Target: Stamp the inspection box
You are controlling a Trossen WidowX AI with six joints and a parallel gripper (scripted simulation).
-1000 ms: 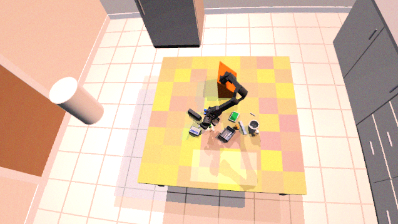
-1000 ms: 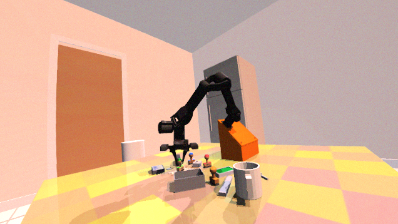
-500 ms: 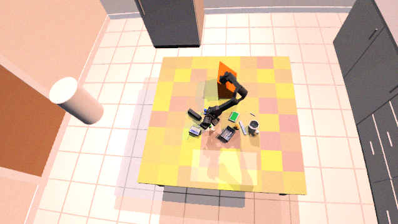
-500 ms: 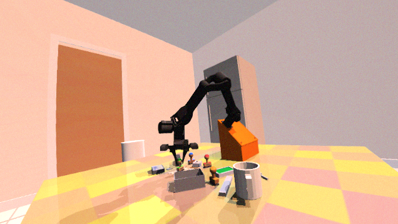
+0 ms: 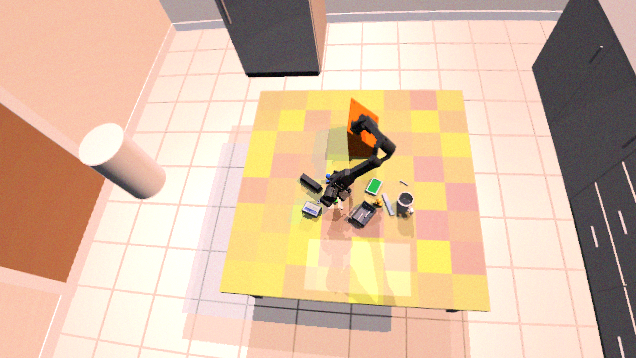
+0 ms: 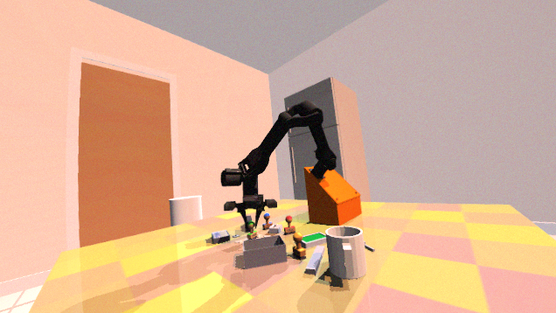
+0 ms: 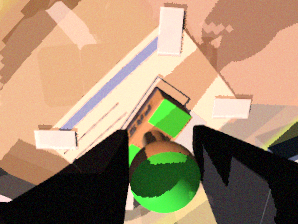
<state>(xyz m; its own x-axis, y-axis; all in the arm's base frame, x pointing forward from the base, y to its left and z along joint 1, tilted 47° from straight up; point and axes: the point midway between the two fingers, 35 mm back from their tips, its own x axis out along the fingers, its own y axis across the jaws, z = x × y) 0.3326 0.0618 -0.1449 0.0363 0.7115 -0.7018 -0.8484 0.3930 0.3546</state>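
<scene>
My gripper tip is now 4 cm above the white card, 1 cm to the left of it and 1 cm past it. Round my gripper tip: blue-white box 13 cm to the right, 6 cm ahead, 3 cm below; blue-knobbed stamp 12 cm behind, 6 cm to the right, 2 cm below; green-knobbed PASS stamp 2 cm below, 1 cm to the right, 1 cm behind.
</scene>
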